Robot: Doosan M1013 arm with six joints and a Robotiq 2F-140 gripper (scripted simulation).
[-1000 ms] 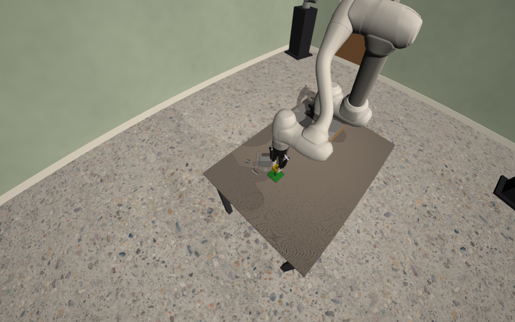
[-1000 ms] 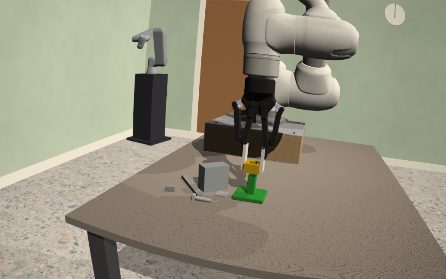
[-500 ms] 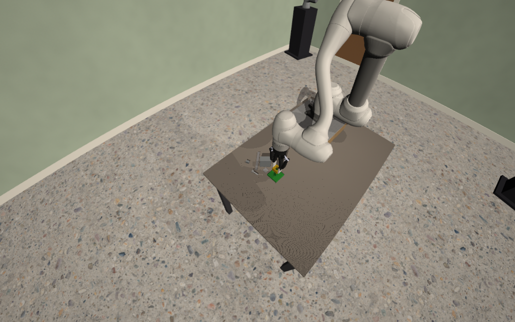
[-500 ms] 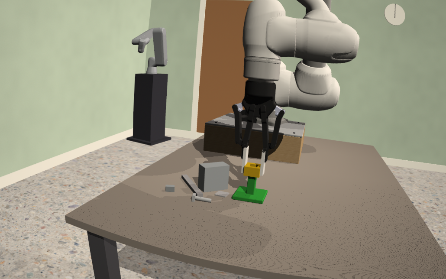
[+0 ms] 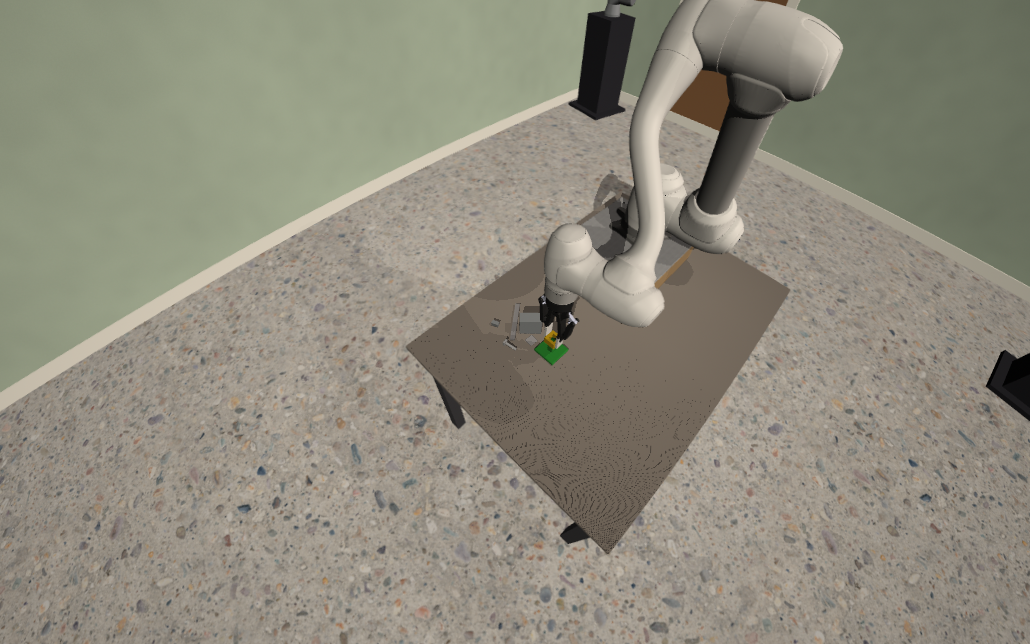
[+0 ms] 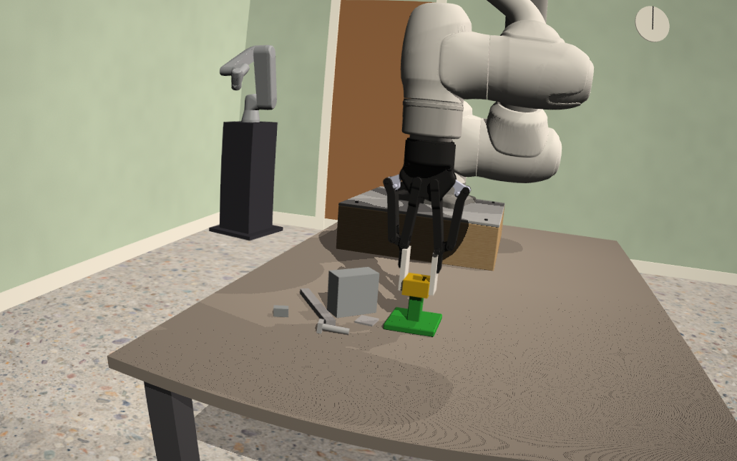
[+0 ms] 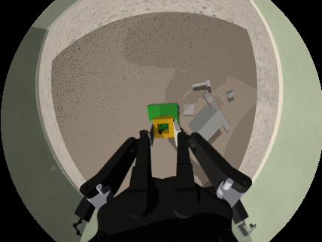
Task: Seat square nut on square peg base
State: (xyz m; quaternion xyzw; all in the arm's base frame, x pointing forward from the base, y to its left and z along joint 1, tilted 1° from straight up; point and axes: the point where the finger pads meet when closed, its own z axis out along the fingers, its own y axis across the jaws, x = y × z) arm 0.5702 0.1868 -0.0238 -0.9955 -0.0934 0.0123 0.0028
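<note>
My hand is 110 mm to the left of the grey block, 60 mm above it and 10 mm short of it. Also, from my hand: bolt 110 mm ahead, 90 mm to the right, 80 mm below; small grey cube 190 mm to the right, 100 mm ahead, 80 mm below; grey bar 160 mm to the right, 90 mm below, 40 mm ahead.
</note>
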